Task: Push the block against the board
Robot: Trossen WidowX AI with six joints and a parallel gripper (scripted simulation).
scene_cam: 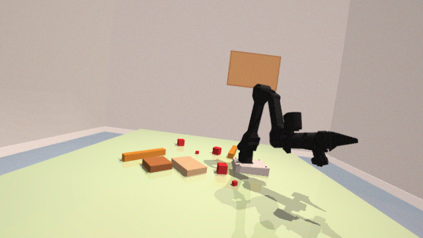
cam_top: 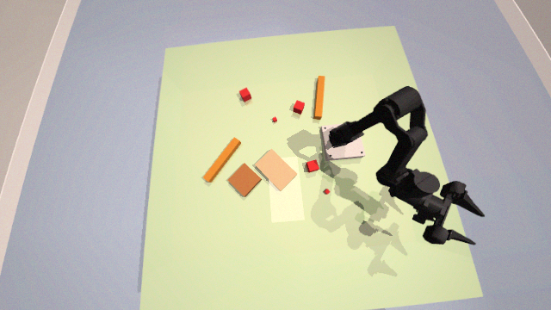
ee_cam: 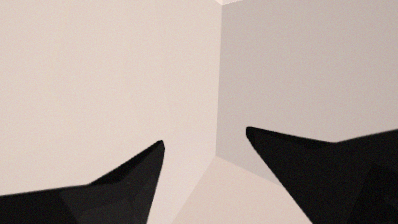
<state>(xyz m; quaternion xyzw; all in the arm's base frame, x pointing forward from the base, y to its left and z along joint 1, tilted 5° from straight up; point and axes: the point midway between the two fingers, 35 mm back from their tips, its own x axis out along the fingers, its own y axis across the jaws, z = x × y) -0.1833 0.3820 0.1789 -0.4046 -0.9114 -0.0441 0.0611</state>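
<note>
Now: gripper tip 63 cm short of the dark brown square block, 32 cm to the left of it and 24 cm above it. Round my gripper tip: flat peach board 49 cm ahead, 33 cm to the right, 24 cm below.
</note>
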